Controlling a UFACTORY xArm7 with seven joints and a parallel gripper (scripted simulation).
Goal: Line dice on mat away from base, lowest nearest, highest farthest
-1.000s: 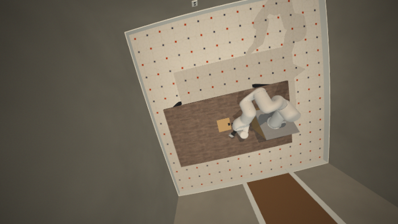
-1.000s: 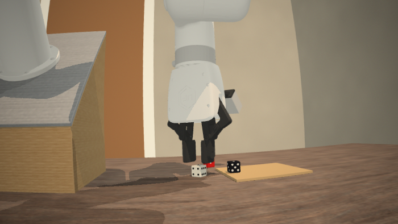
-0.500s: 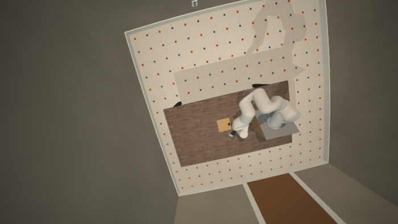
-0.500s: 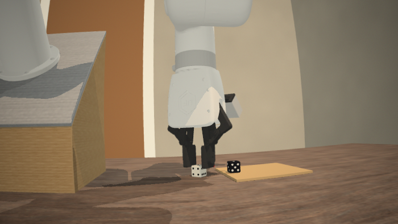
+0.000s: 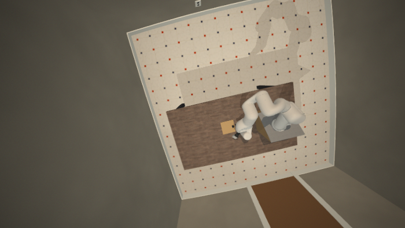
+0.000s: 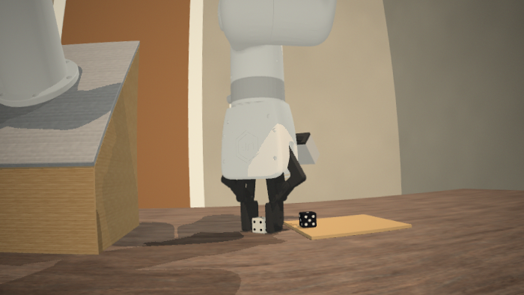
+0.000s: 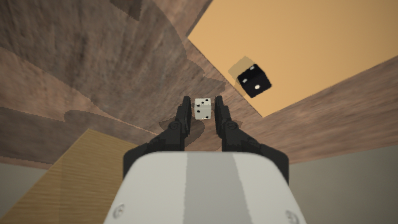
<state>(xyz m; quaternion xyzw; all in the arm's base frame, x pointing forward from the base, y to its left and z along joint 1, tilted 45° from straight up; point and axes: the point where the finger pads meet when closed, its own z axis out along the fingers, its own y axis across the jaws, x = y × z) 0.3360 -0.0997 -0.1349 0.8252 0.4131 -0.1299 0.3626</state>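
Right now my hand is 110 mm short of the tan mat and 20 mm above it. Round my hand: red die (30 mm ahead, 120 mm to the left, 10 mm below).
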